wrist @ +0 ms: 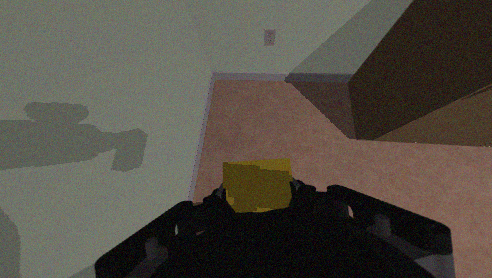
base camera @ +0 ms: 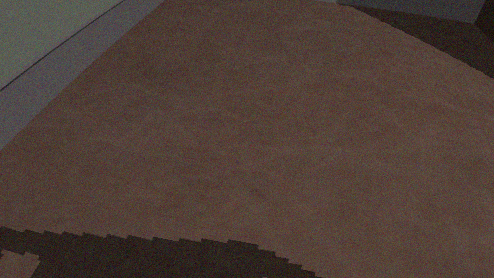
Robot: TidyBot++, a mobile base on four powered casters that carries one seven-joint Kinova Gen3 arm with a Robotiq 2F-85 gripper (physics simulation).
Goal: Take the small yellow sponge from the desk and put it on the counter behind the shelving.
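Frame: origin at the arm's base, x right, y ahead, z up, level; metres.
Where they show: gripper, between the fingertips: (wrist: 257,188).
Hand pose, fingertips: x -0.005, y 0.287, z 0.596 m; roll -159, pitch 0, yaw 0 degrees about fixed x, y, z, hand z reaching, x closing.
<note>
After its pixels a point has its place.
The small yellow sponge (wrist: 257,187) {x -0.005, y 0.287, z 0.621 m} is held between the fingers of my gripper (wrist: 257,188) {x -0.005, y 0.287, z 0.596 m} in the wrist view, above the reddish-brown floor. A shadow falls over most of its face. My gripper is shut on it, one finger at each side. The gripper and sponge do not show in the base camera view. The desk does not show in either view. I cannot tell whether the brown furniture at the right is part of the shelving or counter.
A brown piece of furniture (wrist: 410,70) {x 0.805, y 0.783, z 0.098 m} stands at the upper right. A pale wall (wrist: 125,60) {x -0.394, y 0.743, z 0.387 m} runs along the left and back, with a small outlet plate (wrist: 269,37) {x 0.186, y 1.243, z 0.006 m} and a grey baseboard (wrist: 250,77) {x 0.047, y 1.258, z -0.359 m} (base camera: 75,65) {x -0.394, y 0.672, z -0.371 m}. An arm-shaped shadow lies on the left wall.
</note>
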